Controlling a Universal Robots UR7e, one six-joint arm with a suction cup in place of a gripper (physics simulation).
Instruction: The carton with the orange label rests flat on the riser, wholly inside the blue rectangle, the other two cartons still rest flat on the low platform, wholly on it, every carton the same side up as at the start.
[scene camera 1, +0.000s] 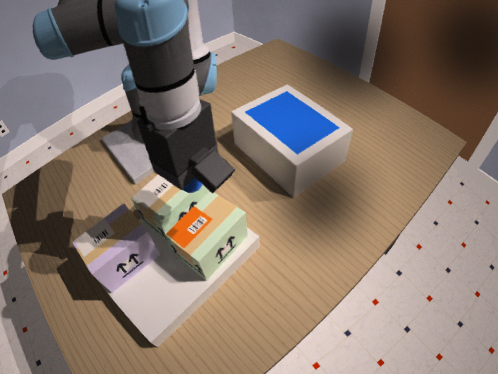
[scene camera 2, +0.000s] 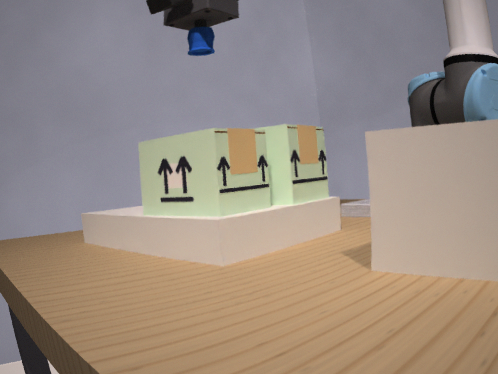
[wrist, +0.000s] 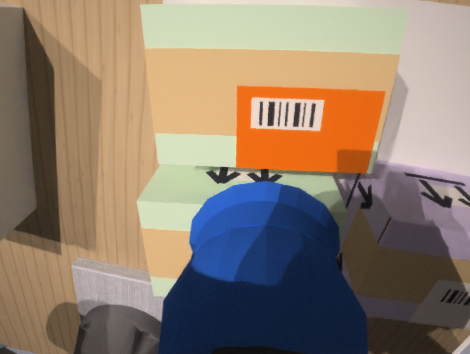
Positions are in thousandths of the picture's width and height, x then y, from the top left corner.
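Observation:
A low platform (scene camera 2: 445, 646) stands in the scene, visible too at (scene camera 1: 326, 793) and (wrist: 893, 369). The scene also has a riser (scene camera 2: 856, 491), which appears as well at (scene camera 1: 593, 378). The robot's suction cup (wrist: 561, 753) is in view with them.

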